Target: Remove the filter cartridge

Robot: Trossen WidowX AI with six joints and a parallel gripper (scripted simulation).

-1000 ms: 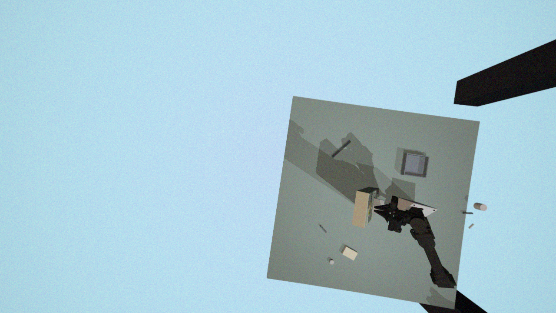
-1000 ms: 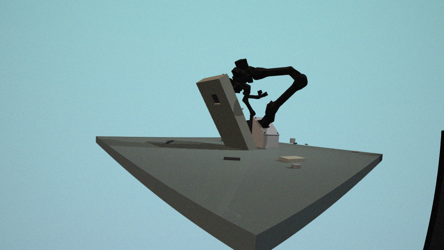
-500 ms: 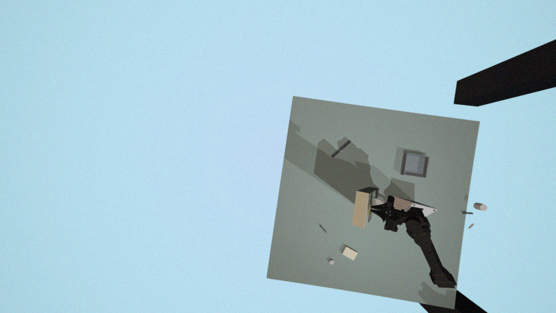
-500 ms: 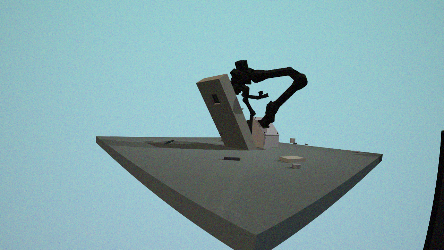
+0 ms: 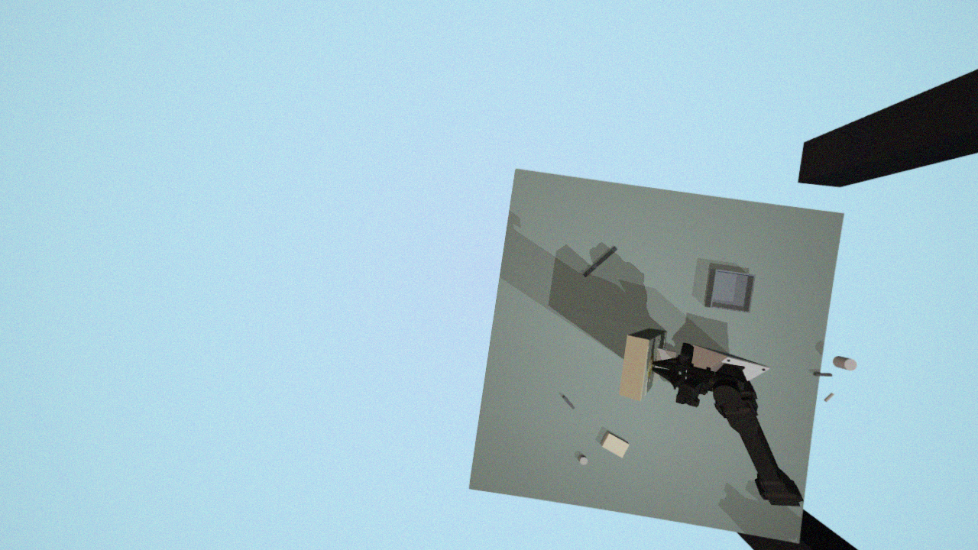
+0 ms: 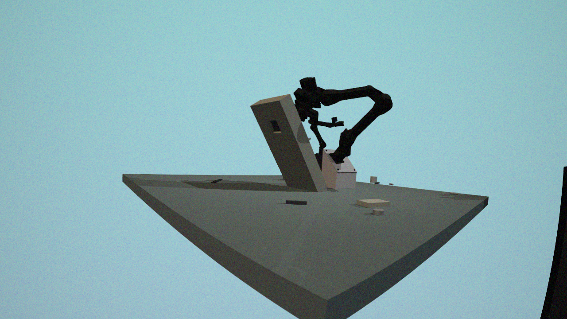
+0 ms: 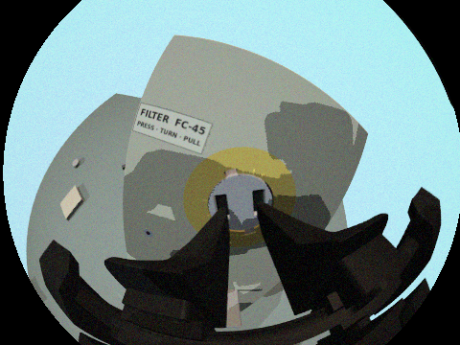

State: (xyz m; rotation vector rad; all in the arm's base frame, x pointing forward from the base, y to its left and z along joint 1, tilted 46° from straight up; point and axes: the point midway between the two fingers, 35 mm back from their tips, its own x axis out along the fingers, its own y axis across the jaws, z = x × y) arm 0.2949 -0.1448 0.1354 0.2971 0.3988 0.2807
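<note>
My gripper tip is 20 mm short of the round filter cartridge and 10 mm above it. Round my gripper tip: tan block: 390 mm to the left, 270 mm below, 40 mm behind; small cylinder: 470 mm to the left, 270 mm below, 80 mm ahead; grey square tray: 400 mm behind, 280 mm to the right, 270 mm below.
</note>
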